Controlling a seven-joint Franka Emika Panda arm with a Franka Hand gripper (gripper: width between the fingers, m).
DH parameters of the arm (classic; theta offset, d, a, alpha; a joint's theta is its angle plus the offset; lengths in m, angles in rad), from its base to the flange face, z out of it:
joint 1: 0 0.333 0 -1.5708
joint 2: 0 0 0 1.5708
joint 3: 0 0.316 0.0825 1.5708
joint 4: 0 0 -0.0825 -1.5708
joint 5: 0 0.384 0 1.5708
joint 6: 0 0 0.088 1.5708
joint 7: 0 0.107 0 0
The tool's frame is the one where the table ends.
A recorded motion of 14 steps. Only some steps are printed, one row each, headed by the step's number.
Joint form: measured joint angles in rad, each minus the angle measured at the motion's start. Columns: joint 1, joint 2, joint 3, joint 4, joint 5, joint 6, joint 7.
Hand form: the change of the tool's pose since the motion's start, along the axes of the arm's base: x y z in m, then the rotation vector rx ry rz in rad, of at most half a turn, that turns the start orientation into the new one. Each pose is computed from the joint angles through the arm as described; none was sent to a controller.
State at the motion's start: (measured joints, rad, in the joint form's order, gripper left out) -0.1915 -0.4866 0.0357 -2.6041 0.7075 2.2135 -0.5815
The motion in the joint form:
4: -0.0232 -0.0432 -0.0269 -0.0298 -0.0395 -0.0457 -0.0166
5: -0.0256 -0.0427 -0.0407 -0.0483 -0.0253 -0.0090 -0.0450
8: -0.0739 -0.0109 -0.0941 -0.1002 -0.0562 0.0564 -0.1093
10: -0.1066 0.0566 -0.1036 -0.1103 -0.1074 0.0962 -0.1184
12: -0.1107 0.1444 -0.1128 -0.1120 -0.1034 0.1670 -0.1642
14: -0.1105 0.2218 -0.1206 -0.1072 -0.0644 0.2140 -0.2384
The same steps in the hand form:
4: -0.0168 -0.0140 -0.0008 -0.0069 0.0152 0.0118
5: -0.0190 -0.0225 -0.0067 -0.0096 -0.0088 -0.0056
8: -0.0338 -0.0638 -0.0385 -0.0419 0.0014 -0.0617
10: -0.0368 -0.0836 -0.0664 -0.0822 0.0574 -0.0806
12: -0.0338 -0.0960 -0.0960 -0.1082 0.0796 -0.0852
14: -0.0315 -0.1039 -0.1209 -0.1114 0.0850 -0.0734

